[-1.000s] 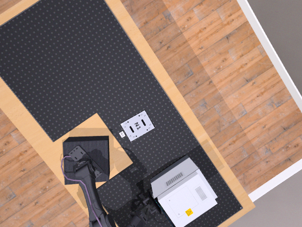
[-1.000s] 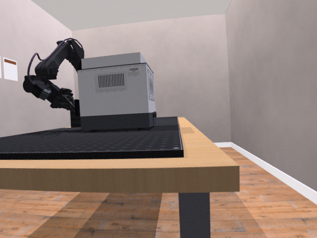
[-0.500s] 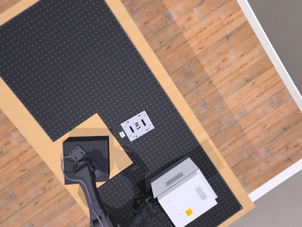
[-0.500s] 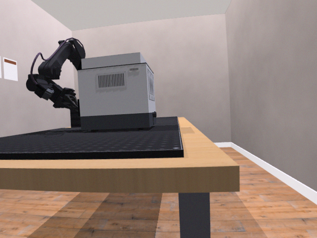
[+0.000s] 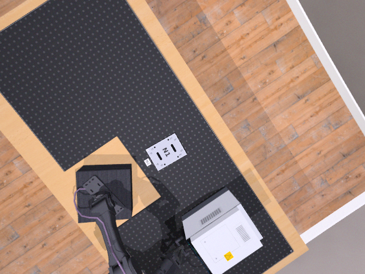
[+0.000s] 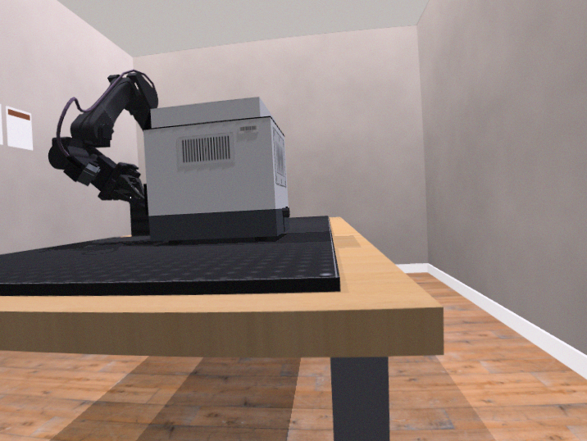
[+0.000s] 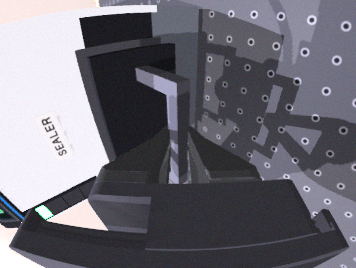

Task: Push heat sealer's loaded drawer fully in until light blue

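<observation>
The sealer drawer lies 11 cm ahead of my hand, 2 cm to the right of it and 1 cm below it. Round my hand: tag: 40 cm to the left, 13 cm ahead, 10 cm below.
</observation>
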